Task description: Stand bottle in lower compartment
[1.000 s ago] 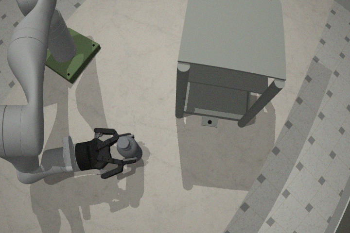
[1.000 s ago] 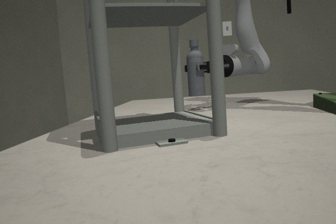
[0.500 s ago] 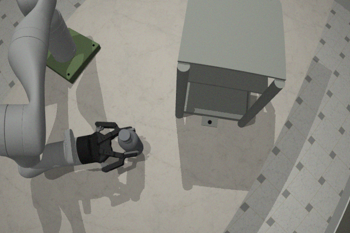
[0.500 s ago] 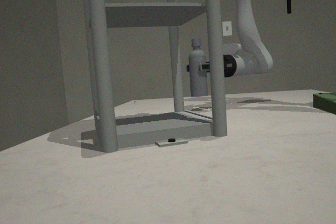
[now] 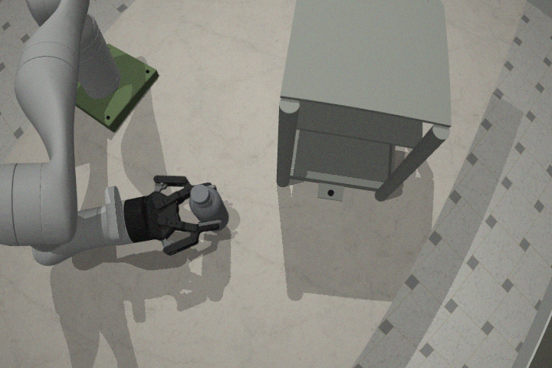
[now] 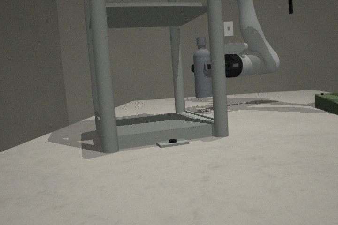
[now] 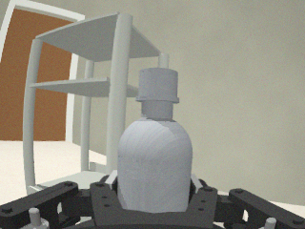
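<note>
The shelving unit lies 280 mm to the left of my hand, 100 mm ahead of it and 40 mm above it. From my hand the other things lie so: grey bottle (20 mm above).
</note>
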